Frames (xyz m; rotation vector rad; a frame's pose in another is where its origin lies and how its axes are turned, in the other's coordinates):
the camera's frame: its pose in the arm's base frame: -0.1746 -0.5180 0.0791 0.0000 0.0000 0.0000
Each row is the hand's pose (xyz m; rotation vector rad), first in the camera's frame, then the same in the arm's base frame.
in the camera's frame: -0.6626 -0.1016 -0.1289 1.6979 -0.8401 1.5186
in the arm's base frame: -0.8372 -0.6196 -0.0498 1.6979 -0.8401 1.5186
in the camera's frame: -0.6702 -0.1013 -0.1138 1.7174 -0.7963 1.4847
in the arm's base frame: -0.8448 -0.6193 -0.0347 1.7174 -0.7963 1.4847
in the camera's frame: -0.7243 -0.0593 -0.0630 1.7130 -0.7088 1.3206
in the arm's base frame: -0.8989 -0.5773 0.0161 1.7130 -0.7088 1.3206
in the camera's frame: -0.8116 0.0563 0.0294 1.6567 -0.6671 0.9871
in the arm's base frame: -0.9862 -0.4617 0.1085 1.6567 -0.6671 0.9871
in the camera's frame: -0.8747 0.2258 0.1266 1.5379 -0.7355 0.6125
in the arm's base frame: -1.0493 -0.2922 0.2057 1.5379 -0.7355 0.6125
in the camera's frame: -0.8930 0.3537 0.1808 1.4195 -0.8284 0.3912
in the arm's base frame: -1.0676 -0.1643 0.2599 1.4195 -0.8284 0.3912
